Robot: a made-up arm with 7 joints. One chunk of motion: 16 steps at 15 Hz.
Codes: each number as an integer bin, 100 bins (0 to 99) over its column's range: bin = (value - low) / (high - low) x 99, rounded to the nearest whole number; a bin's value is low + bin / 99 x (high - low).
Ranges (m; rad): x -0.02..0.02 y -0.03..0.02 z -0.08..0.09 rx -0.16..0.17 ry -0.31..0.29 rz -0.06..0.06
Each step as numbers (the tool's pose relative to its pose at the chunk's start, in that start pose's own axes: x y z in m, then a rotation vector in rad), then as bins.
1 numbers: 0.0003 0.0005 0.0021 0.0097 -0.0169 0.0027
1 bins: 50 60 48 51 48 52
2 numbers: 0.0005 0.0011 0.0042 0.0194 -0.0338 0.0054
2 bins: 51 62 49 54 46 54
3 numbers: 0.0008 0.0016 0.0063 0.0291 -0.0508 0.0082
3 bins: 51 63 50 57 43 56
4 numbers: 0.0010 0.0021 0.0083 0.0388 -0.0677 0.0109
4 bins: 52 64 51 60 40 58
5 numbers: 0.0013 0.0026 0.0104 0.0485 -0.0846 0.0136
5 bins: 53 65 53 63 37 61
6 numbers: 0.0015 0.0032 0.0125 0.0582 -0.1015 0.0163
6 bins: 53 66 54 65 34 63
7 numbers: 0.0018 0.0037 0.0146 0.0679 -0.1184 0.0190
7 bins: 54 67 55 68 32 65
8 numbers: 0.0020 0.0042 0.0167 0.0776 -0.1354 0.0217
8 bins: 54 68 56 71 29 67
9 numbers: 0.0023 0.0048 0.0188 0.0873 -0.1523 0.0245
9 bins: 55 69 58 74 26 70
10 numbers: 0.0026 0.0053 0.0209 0.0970 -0.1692 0.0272
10 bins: 56 70 59 77 23 72
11 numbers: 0.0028 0.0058 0.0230 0.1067 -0.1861 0.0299
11 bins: 56 71 60 80 20 74
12 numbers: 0.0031 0.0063 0.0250 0.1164 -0.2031 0.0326
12 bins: 57 72 61 83 18 76
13 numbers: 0.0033 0.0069 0.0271 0.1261 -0.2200 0.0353
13 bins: 58 73 62 86 15 79
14 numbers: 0.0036 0.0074 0.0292 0.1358 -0.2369 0.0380
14 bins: 58 74 64 89 12 81
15 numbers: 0.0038 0.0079 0.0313 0.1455 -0.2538 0.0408
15 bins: 59 75 65 92 9 83
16 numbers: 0.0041 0.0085 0.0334 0.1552 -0.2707 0.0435
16 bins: 60 76 66 95 6 85
